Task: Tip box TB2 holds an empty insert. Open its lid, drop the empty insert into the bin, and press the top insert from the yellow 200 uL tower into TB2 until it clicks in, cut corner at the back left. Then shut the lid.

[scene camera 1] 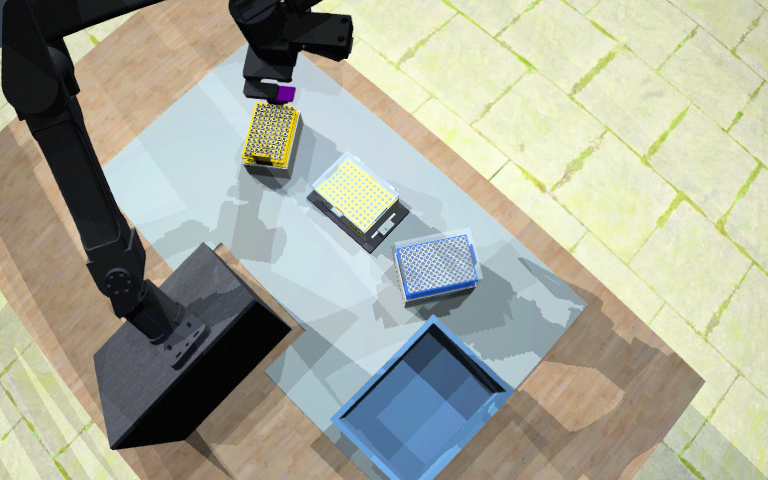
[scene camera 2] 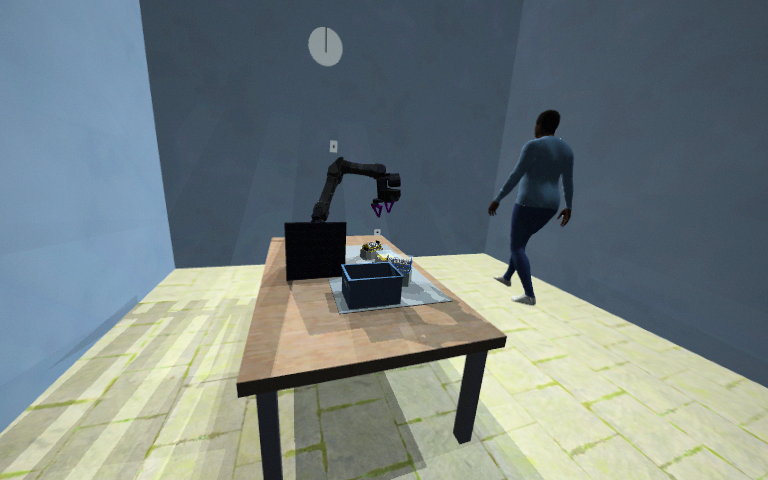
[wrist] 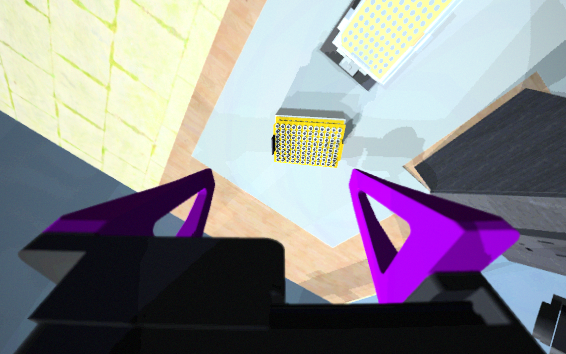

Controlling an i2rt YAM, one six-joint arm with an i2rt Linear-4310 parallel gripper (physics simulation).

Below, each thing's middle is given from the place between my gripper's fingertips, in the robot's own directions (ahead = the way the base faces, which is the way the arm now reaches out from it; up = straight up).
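Relative to the yellow tip insert (wrist: 319,144), my hand is 210 mm above, 60 mm to the right of and 40 mm past it. The blue bin (scene camera 1: 434,394) is well behind my hand, well to the right of it and a good way below it.
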